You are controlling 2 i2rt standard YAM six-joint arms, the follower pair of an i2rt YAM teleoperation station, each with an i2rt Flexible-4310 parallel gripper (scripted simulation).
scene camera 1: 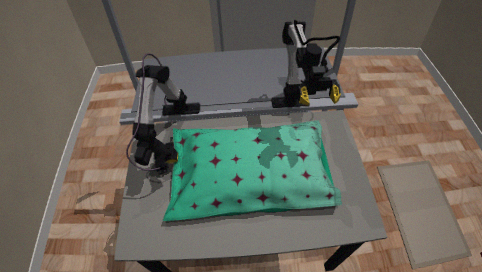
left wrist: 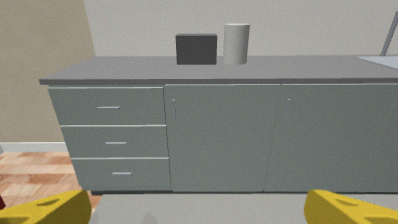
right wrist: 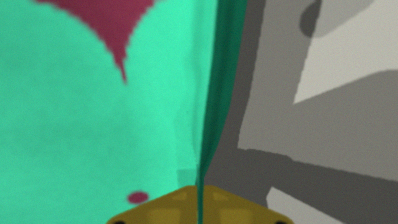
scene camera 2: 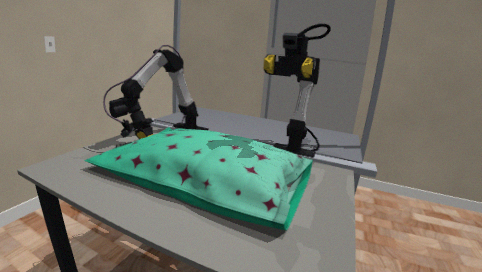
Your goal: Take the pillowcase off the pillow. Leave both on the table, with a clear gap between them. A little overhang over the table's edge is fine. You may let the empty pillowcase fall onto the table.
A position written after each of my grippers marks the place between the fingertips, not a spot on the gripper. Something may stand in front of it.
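Observation:
Green pillowcase (scene camera 1: 219,172), also in the right wrist view (right wrist: 111,111) and scene camera 2 (scene camera 2: 237,177). Right gripper (right wrist: 200,195). Left gripper (scene camera 2: 285,66), also in the left wrist view (left wrist: 197,199).

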